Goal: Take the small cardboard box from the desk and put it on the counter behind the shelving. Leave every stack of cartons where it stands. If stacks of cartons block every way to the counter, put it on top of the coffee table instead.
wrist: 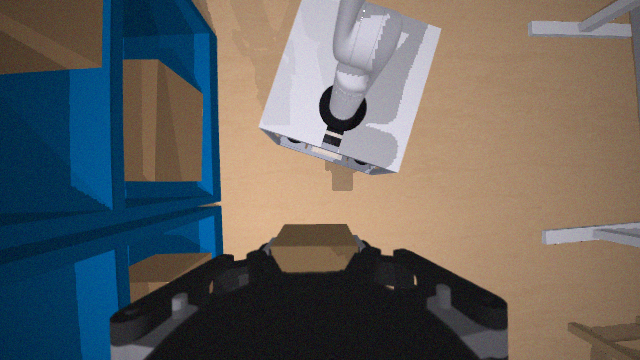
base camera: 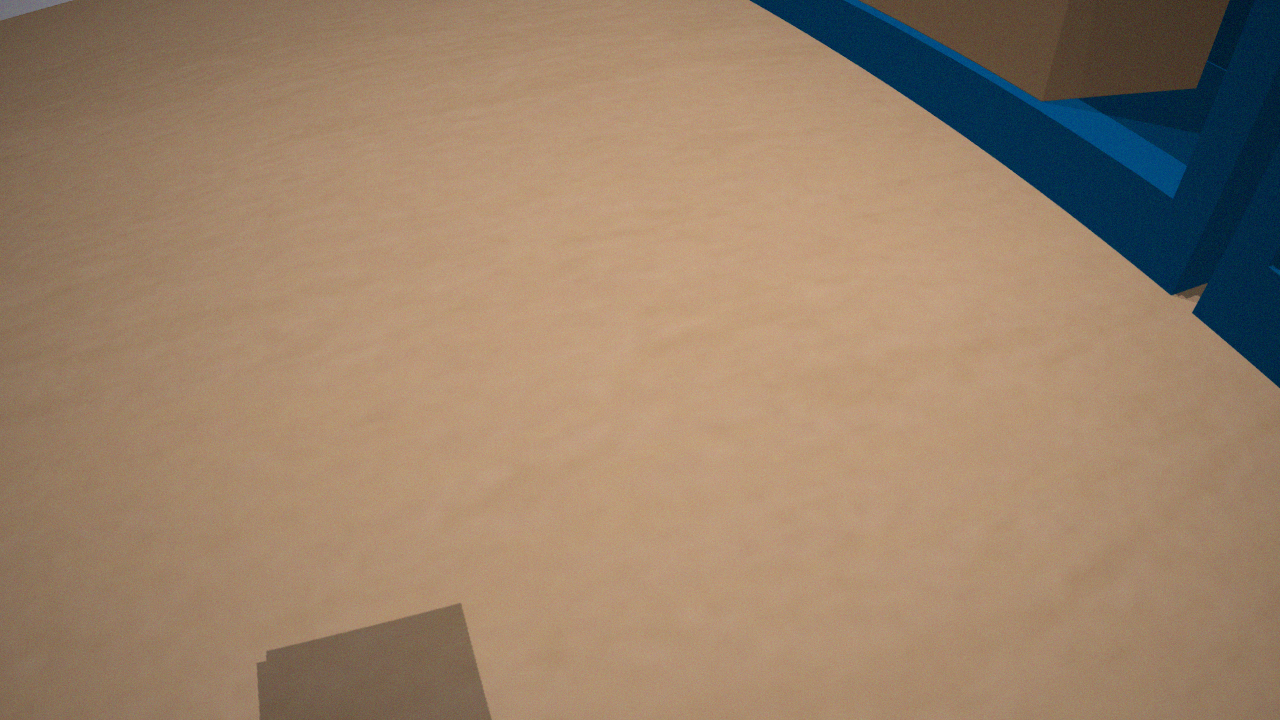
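Seen in the pictures: gripper, fingertip midpoint: [wrist: 315,247]; arm's base, link origin: [wrist: 343,106].
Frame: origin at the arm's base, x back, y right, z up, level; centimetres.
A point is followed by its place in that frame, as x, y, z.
Observation:
The small cardboard box [wrist: 314,257] {-31.4, -0.3, 46.8} is held between the fingertips at the lower middle of the wrist view. My gripper [wrist: 315,247] {-32.1, -0.6, 43.1} is shut on it, with one finger on each side of the box. Box and gripper are up in the air above the floor, in front of the white mobile base. The blue shelving [base camera: 1011,147] [wrist: 116,125] stands at the upper right of the base camera view and along the left of the wrist view. The counter, the desk and the coffee table cannot be made out for certain.
Large cartons [base camera: 984,40] [wrist: 175,125] stand in the shelving. My white base [wrist: 295,65] {8.9, 19.7, -1.4} is beside the shelving, with floor between them. White legs or feet [wrist: 555,29] of furniture stand at the right of the wrist view. A shadow [base camera: 371,667] {-25.2, -13.8, -39.7} falls on the floor.

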